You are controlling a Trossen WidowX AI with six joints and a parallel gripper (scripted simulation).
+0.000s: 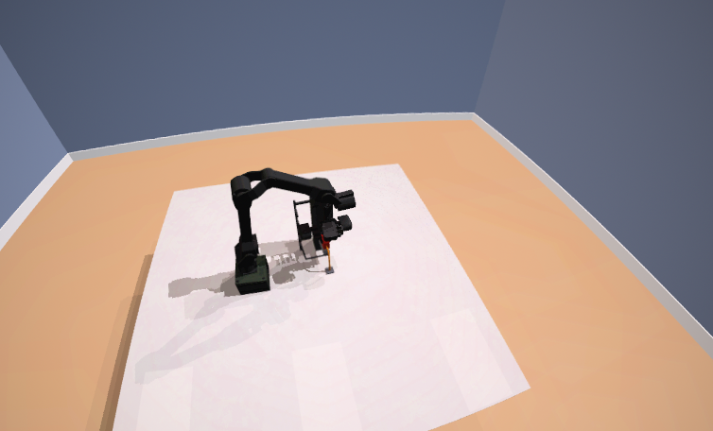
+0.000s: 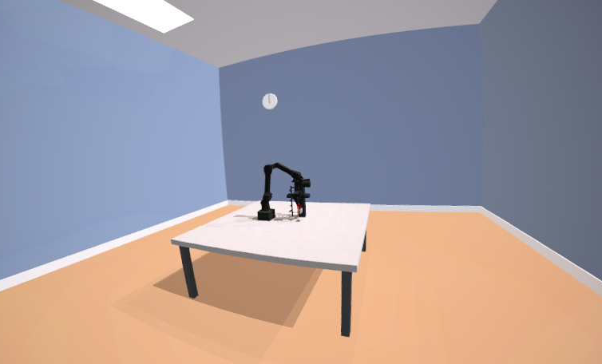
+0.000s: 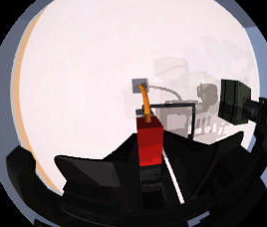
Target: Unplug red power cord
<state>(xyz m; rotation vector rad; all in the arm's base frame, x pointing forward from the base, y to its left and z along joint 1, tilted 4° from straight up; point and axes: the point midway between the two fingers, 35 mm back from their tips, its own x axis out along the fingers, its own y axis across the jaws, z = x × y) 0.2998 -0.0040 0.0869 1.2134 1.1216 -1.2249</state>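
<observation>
The red plug is 30 mm to the left of my gripper tip.
</observation>
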